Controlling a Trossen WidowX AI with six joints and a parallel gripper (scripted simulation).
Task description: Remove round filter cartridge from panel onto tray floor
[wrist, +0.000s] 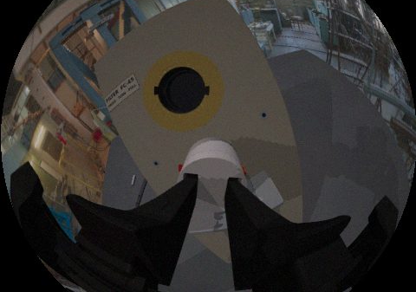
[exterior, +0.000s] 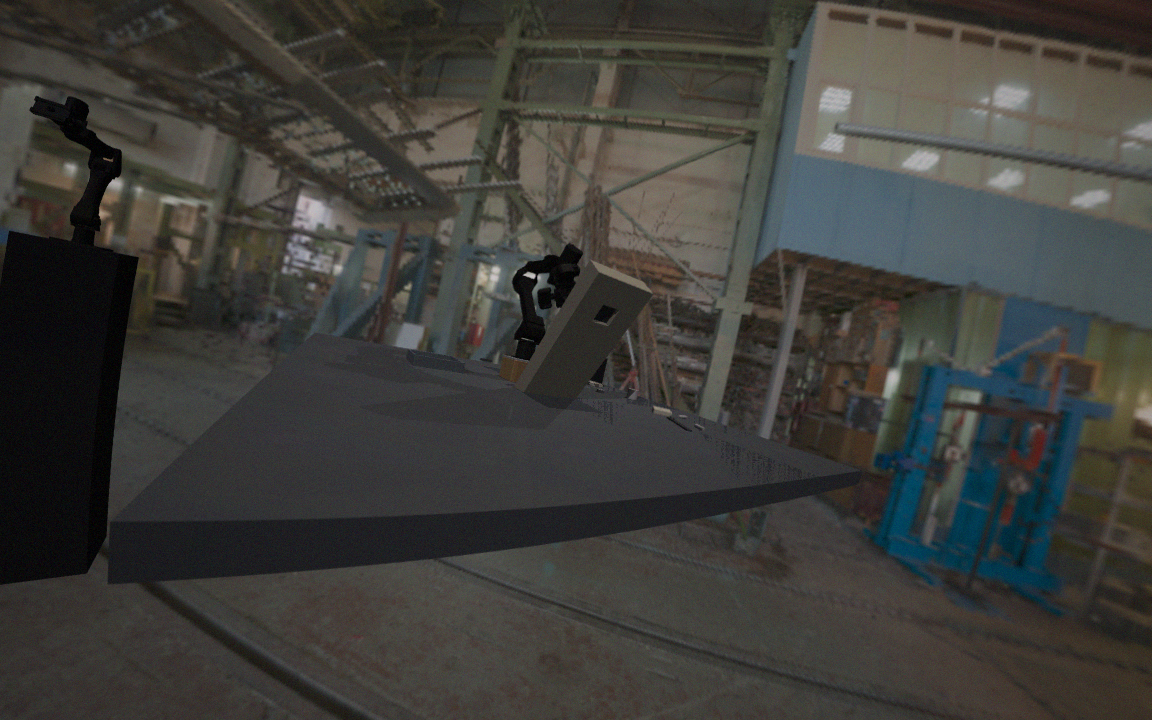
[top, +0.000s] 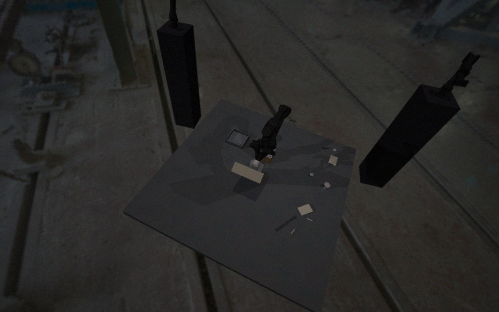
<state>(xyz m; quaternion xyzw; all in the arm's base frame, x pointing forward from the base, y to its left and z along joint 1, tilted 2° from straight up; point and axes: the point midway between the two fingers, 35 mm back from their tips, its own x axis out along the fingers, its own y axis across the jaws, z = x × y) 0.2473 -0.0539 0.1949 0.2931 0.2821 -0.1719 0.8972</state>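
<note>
Right now my gripper tip is 1 cm short of the round filter cartridge and 1 cm above it. The rest, counted from my gripper tip: grey square tray (38 cm behind, 25 cm below, 21 cm to the right).
</note>
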